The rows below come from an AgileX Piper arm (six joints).
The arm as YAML. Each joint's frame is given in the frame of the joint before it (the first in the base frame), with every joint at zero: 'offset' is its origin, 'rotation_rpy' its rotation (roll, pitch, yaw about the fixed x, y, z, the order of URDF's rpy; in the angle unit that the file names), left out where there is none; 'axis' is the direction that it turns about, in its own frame. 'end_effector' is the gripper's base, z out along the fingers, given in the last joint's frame.
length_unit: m
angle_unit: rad
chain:
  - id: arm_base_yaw
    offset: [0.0, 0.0, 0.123]
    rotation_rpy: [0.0, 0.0, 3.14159]
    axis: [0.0, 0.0, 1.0]
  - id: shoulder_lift
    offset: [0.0, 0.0, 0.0]
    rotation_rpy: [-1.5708, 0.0, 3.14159]
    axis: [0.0, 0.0, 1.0]
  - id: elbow
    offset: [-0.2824, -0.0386, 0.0]
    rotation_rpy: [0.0, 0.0, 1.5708]
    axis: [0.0, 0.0, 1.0]
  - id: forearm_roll
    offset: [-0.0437, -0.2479, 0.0]
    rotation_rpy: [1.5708, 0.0, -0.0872]
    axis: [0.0, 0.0, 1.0]
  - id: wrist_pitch
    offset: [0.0, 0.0, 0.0]
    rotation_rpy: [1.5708, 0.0, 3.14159]
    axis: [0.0, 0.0, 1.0]
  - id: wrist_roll
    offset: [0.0, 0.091, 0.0]
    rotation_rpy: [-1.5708, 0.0, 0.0]
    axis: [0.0, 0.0, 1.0]
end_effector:
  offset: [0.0, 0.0, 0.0]
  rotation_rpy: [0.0, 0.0, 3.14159]
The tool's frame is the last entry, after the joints.
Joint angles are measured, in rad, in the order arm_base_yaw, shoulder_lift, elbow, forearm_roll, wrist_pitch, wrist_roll. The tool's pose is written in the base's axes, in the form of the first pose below.
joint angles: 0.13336, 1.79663, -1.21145, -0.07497, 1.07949, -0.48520
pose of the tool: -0.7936, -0.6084, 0.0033, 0.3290; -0.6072, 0.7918, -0.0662, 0.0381; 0.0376, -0.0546, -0.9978, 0.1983; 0, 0, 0, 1
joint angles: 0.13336, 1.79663, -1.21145, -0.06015, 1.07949, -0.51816
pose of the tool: -0.7775, -0.6288, 0.0012, 0.3288; -0.6280, 0.7764, -0.0533, 0.0392; 0.0326, -0.0422, -0.9986, 0.1982; 0, 0, 0, 1
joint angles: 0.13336, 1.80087, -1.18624, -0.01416, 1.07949, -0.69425
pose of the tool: -0.6709, -0.7407, -0.0341, 0.3237; -0.7407, 0.6717, -0.0172, 0.0423; 0.0356, 0.0137, -0.9993, 0.1910; 0, 0, 0, 1
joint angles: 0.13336, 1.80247, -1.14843, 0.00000, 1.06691, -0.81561
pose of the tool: -0.5812, -0.8114, -0.0624, 0.3172; -0.8126, 0.5827, -0.0084, 0.0425; 0.0431, 0.0458, -0.9980, 0.1820; 0, 0, 0, 1
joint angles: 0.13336, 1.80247, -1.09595, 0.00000, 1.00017, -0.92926
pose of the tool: -0.4859, -0.8727, -0.0482, 0.3121; -0.8735, 0.4867, -0.0065, 0.0419; 0.0291, 0.0390, -0.9988, 0.1704; 0, 0, 0, 1
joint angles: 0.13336, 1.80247, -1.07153, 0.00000, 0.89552, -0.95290
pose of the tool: -0.4655, -0.8845, 0.0312, 0.3162; -0.8849, 0.4659, 0.0042, 0.0424; -0.0183, -0.0257, -0.9995, 0.1651; 0, 0, 0, 1
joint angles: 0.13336, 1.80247, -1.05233, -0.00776, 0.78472, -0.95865
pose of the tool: -0.4521, -0.8835, 0.1225, 0.3219; -0.8896, 0.4567, 0.0109, 0.0427; -0.0656, -0.1040, -0.9924, 0.1616; 0, 0, 0, 1
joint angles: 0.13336, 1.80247, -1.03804, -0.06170, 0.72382, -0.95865
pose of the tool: -0.4173, -0.8920, 0.1736, 0.3246; -0.9070, 0.4209, -0.0179, 0.0398; -0.0571, -0.1650, -0.9846, 0.1594; 0, 0, 0, 1
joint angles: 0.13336, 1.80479, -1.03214, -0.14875, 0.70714, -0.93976
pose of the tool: -0.3823, -0.9037, 0.1930, 0.3258; -0.9240, 0.3757, -0.0713, 0.0349; -0.0081, -0.2056, -0.9786, 0.1579; 0, 0, 0, 1
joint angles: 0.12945, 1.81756, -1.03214, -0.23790, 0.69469, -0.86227
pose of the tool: -0.4016, -0.8923, 0.2064, 0.3288; -0.9152, 0.3829, -0.1253, 0.0290; 0.0327, -0.2392, -0.9704, 0.1547; 0, 0, 0, 1
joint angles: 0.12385, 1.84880, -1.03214, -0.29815, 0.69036, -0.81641
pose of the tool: -0.4097, -0.8920, 0.1909, 0.3312; -0.9092, 0.3823, -0.1648, 0.0241; 0.0740, -0.2411, -0.9677, 0.1451; 0, 0, 0, 1
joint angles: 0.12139, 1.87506, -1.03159, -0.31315, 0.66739, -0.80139
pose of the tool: -0.4112, -0.8917, 0.1891, 0.3338; -0.9082, 0.3829, -0.1690, 0.0232; 0.0783, -0.2412, -0.9673, 0.1367; 0, 0, 0, 1
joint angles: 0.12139, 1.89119, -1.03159, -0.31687, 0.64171, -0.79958
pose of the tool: -0.4058, -0.8922, 0.1981, 0.3362; -0.9112, 0.3781, -0.1637, 0.0239; 0.0712, -0.2470, -0.9664, 0.1316; 0, 0, 0, 1
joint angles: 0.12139, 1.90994, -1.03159, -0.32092, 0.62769, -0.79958
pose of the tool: -0.4000, -0.8958, 0.1939, 0.3375; -0.9136, 0.3726, -0.1630, 0.0242; 0.0738, -0.2423, -0.9674, 0.1255; 0, 0, 0, 1
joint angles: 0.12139, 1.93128, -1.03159, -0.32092, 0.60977, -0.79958
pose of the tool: -0.3960, -0.8984, 0.1898, 0.3390; -0.9154, 0.3699, -0.1588, 0.0248; 0.0725, -0.2367, -0.9689, 0.1185; 0, 0, 0, 1
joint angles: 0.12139, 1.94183, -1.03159, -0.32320, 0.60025, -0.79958
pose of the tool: -0.3925, -0.9002, 0.1889, 0.3398; -0.9169, 0.3667, -0.1577, 0.0250; 0.0727, -0.2351, -0.9693, 0.1150; 0, 0, 0, 1
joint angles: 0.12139, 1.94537, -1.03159, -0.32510, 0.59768, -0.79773
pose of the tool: -0.3923, -0.9004, 0.1882, 0.3400; -0.9169, 0.3664, -0.1581, 0.0250; 0.0734, -0.2346, -0.9693, 0.1139; 0, 0, 0, 1
